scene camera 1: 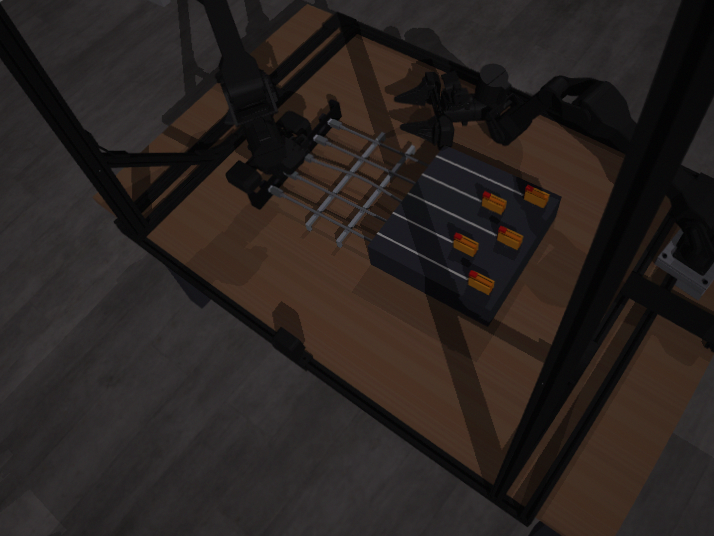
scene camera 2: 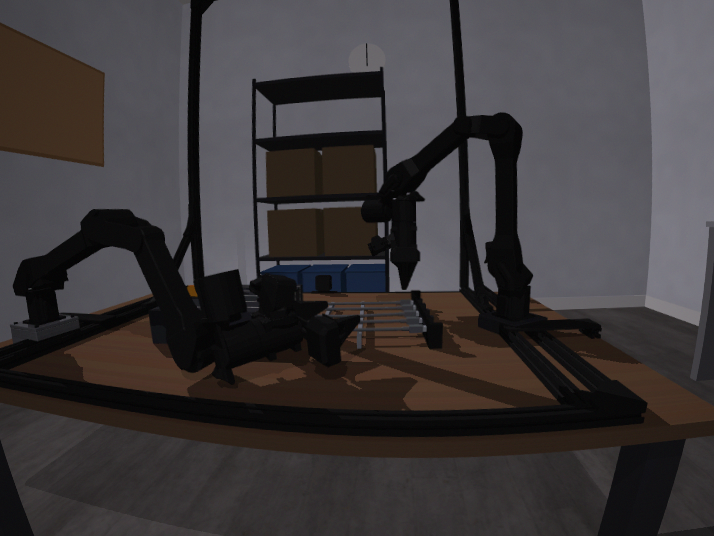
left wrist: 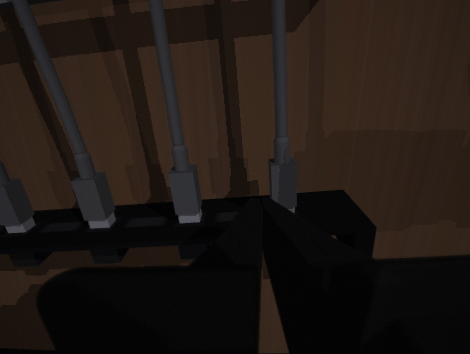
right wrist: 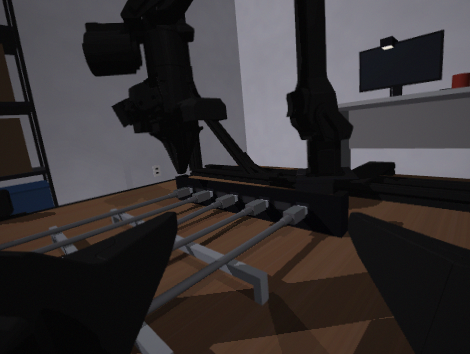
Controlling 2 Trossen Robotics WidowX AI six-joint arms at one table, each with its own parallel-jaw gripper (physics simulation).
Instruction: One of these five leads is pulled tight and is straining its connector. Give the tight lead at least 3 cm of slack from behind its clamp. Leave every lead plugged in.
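Places are measured from the left arm's base along level axes (x ahead, y left, z up), in millimetres.
Where they show: left gripper, between the fingertips: (scene camera 1: 279,177) (scene camera 2: 404,289) (left wrist: 258,208) (right wrist: 182,173); right gripper, between the fingertips: (scene camera 1: 397,112) (scene camera 2: 342,310) (right wrist: 262,221); left arm's base, origin of its link: (scene camera 2: 513,315) (right wrist: 324,172); right arm's base, origin of its link: (scene camera 1: 696,254) (scene camera 2: 44,320).
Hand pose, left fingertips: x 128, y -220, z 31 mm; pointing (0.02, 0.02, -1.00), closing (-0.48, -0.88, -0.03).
Things, the pixels of their top centre, and the offset from my left fingertips. "spot": a spot on its surface instead.
- dark box, centre of its top: (scene camera 1: 466,220) dx +376, dy -78, dz +8 mm
- nearest clamp, a spot on its surface: (scene camera 1: 482,283) spot: dx +414, dy -216, dz +27 mm
- end plug, centre of its top: (left wrist: 284,187) (right wrist: 181,189) (scene camera 1: 276,190) dx -10, dy -12, dz -28 mm
- second rail, a spot on its surface: (scene camera 1: 344,234) spot: dx +146, dy -99, dz -38 mm
Five grey leads run from plugs on a black connector bar (scene camera 1: 259,199) (scene camera 2: 433,335) (left wrist: 345,212) (right wrist: 334,215) across two pale rails to a dark box (scene camera 1: 429,287). There each ends at an orange clamp with a red tab, such as the nearest clamp (scene camera 1: 482,283). In the left wrist view an end plug (left wrist: 283,182) is seated in the bar. I cannot tell which lead is tight. My left gripper (scene camera 2: 405,286) (left wrist: 258,208) (right wrist: 182,173) is shut and empty, pointing down above the bar near that plug. My right gripper (scene camera 1: 399,113) (scene camera 2: 341,311) (right wrist: 262,221) is open and empty, beside the leads.
One pale rail (scene camera 1: 314,218) (right wrist: 261,285) and a second rail (scene camera 1: 344,234) stand under the leads between bar and box. Black frame beams (scene camera 1: 403,424) (scene camera 2: 322,419) edge the table, with dark uprights at its corners. A shelf unit (scene camera 2: 255,173) stands behind.
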